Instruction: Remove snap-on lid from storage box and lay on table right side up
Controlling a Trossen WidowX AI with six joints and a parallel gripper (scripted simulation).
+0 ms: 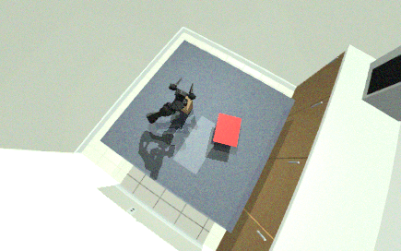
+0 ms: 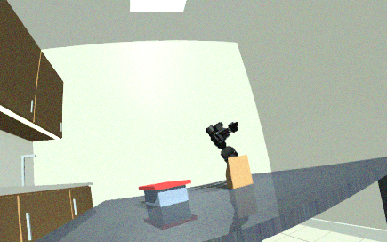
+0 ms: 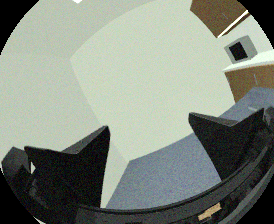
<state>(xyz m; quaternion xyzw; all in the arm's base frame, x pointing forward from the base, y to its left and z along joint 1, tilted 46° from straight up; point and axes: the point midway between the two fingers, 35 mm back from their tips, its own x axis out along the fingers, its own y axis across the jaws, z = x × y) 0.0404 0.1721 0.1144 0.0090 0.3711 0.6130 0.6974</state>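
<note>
My gripper tip is now 41 cm short of the red lid, 25 cm above it and 11 cm to the left of it. Also, from my gripper tip: storage box 41 cm ahead, 29 cm below, 11 cm to the right.
</note>
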